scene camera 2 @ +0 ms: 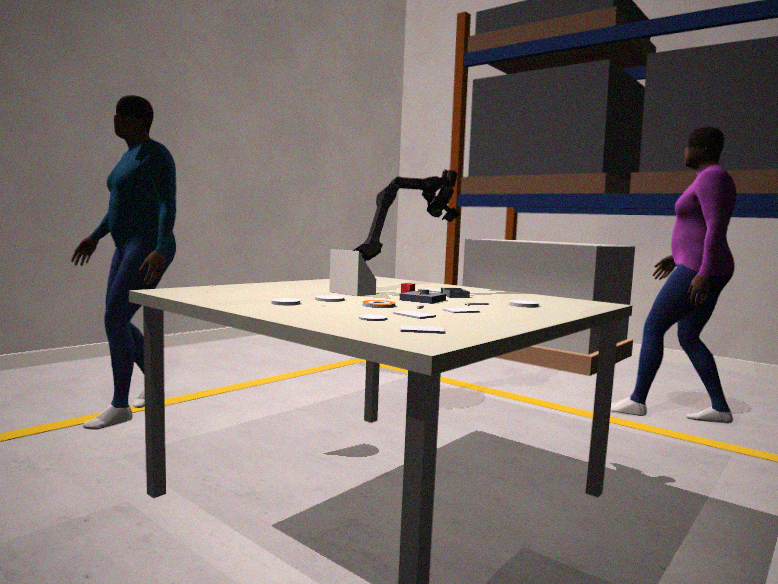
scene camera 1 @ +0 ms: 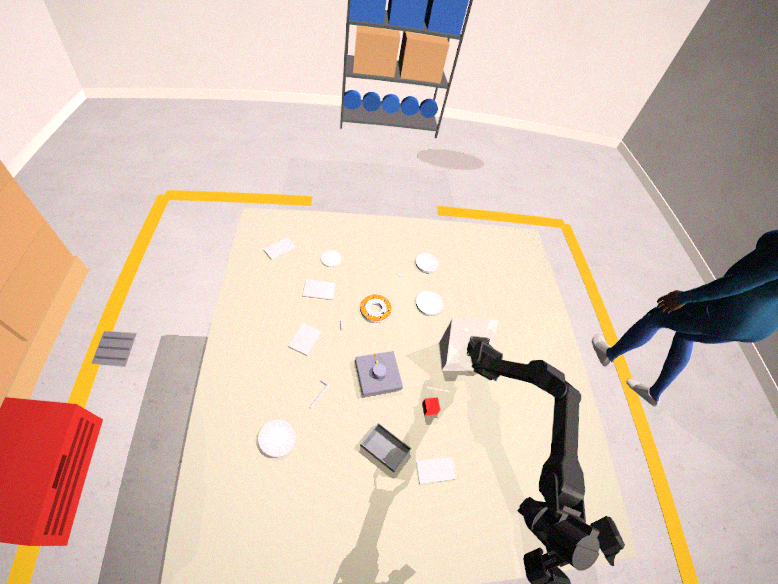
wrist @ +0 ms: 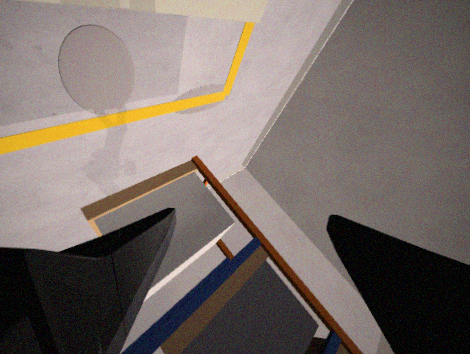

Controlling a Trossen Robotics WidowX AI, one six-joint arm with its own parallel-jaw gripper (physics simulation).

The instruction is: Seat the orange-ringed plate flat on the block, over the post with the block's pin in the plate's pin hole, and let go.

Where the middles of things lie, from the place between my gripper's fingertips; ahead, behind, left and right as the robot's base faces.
Scene:
Now: the grey tray (scene camera 1: 387, 448) 37 cm ahead of my hand, 32 cm below it and 31 cm to the right of it. Also, from my hand: grey block (scene camera 1: 383, 377) 54 cm to the right, 40 cm ahead, 31 cm below.

